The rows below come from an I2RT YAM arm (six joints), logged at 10 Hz.
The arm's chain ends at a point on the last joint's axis. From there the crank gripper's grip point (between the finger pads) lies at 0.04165 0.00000 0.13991 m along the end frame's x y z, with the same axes.
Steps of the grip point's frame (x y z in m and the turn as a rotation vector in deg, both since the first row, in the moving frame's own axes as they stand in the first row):
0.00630 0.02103 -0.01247 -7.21 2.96 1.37
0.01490 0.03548 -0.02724 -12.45 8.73 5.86
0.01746 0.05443 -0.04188 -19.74 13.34 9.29
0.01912 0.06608 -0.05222 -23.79 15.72 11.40
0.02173 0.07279 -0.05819 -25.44 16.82 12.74
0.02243 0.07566 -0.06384 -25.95 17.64 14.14
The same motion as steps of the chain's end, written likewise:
-0.00063 0.00254 -0.00897 -7.21 2.96 1.37
-0.00389 0.00089 -0.01563 -12.45 8.73 5.86
-0.00855 0.00033 -0.01946 -19.74 13.34 9.29
-0.00948 0.00142 -0.02274 -23.79 15.72 11.40
-0.00764 0.00350 -0.02535 -25.44 16.82 12.74
-0.00737 0.00402 -0.02916 -25.95 17.64 14.14

